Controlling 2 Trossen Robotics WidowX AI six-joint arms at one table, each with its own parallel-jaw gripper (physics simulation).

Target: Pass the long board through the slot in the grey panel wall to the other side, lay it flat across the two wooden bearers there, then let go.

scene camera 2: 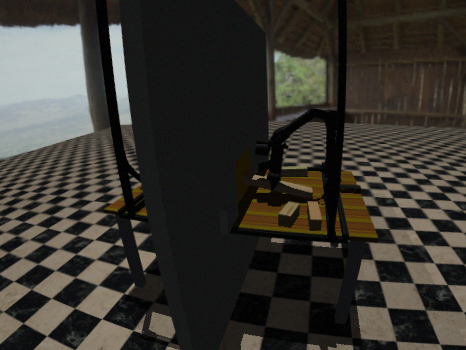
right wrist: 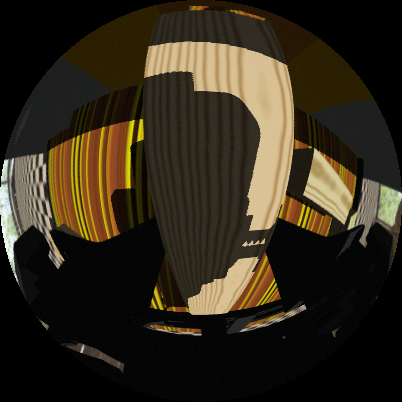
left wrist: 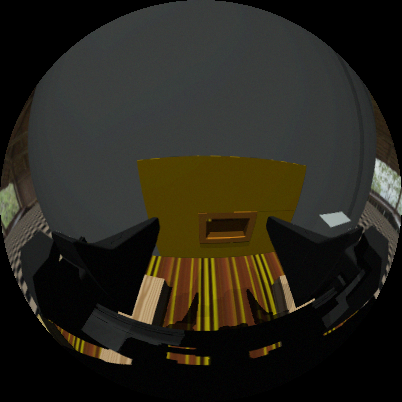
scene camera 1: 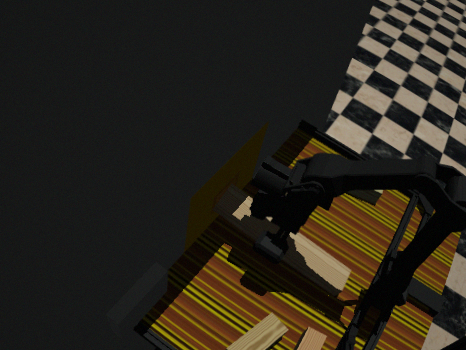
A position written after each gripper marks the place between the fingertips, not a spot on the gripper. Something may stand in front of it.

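Observation:
The left gripper [left wrist: 214, 222] is open and holds nothing, and there's the right gripper too, which you'd find at the right gripper [scene camera 1: 274, 237] and at the same gripper [right wrist: 214, 216]. As for the things, there's a slot [left wrist: 221, 230] and a grey block [left wrist: 330, 224].

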